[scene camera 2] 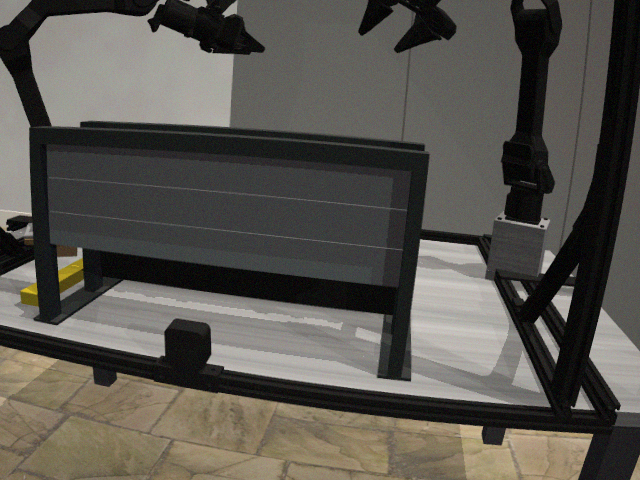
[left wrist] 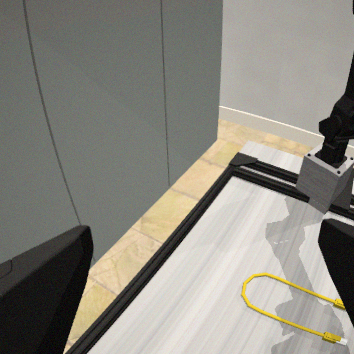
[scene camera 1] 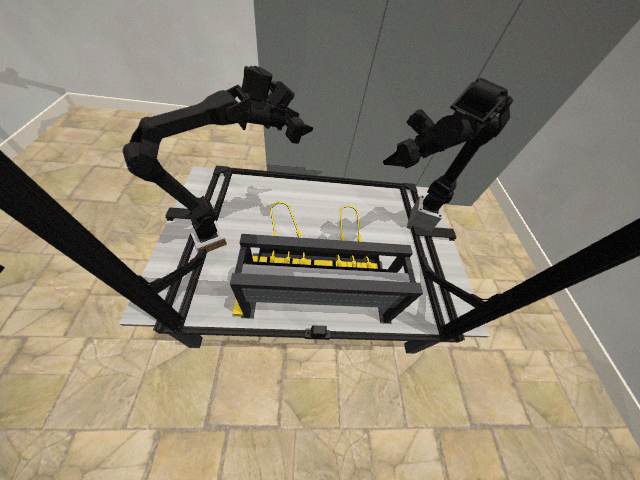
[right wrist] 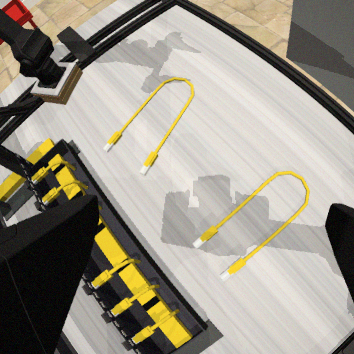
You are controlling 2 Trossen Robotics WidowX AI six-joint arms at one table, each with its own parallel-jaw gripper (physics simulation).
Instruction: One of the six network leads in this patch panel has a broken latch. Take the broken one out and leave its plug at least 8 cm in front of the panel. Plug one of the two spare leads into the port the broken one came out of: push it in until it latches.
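Places are measured from the left arm's base along level axes (x ahead, y left, z up), in metres.
Where they show: left gripper, fingertip midpoint: (scene camera 2: 257, 51) (left wrist: 209, 236) (scene camera 1: 305, 122); right gripper, fingertip midpoint: (scene camera 2: 378, 42) (scene camera 1: 390, 159) (right wrist: 219, 212); left arm's base at its link origin: (scene camera 1: 206, 233) (right wrist: 51, 76); right arm's base at its link origin: (scene camera 2: 523, 219) (left wrist: 330, 156) (scene camera 1: 430, 206).
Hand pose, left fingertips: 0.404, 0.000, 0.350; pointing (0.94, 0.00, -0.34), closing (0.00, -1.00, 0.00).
Note:
Each offset is from my left fingertips to the centre of the thing, as dx, dy, dz. "pt": to the spot under its first point.
The patch panel @[-0.137, -0.376, -0.263] (scene camera 1: 325, 282) (scene camera 2: 232, 142) stands in a dark frame. In the right wrist view its dark body @[pt -0.077, -0.294, -0.371] (right wrist: 122, 235) holds yellow leads, among them one plug @[pt -0.055, -0.369, -0.299] (right wrist: 102, 278) near the middle; one part is hidden behind a finger. Which latch is broken cannot be made out. One U-shaped spare lead @[pt -0.067, +0.051, -0.388] (scene camera 1: 281, 203) (right wrist: 177, 78) lies on the table behind the frame. The other spare lead @[pt +0.202, -0.109, -0.389] (scene camera 1: 349, 207) (left wrist: 263, 274) (right wrist: 287, 173) lies to its right in scene camera 1. My left gripper (scene camera 1: 311, 129) (left wrist: 209, 236) and right gripper (scene camera 1: 385, 162) (scene camera 2: 379, 42) (right wrist: 215, 204) are open, empty and high above the table.
A yellow bar @[pt -0.414, -0.325, -0.353] (scene camera 1: 237, 308) (scene camera 2: 59, 283) lies by the panel frame's left foot. Dark rails (scene camera 1: 310, 176) edge the table, with slanted posts at both sides. A small black box @[pt -0.234, -0.518, -0.340] (scene camera 1: 318, 331) (scene camera 2: 187, 343) sits on the front rail. A grey cabinet (scene camera 1: 310, 103) stands behind the table.

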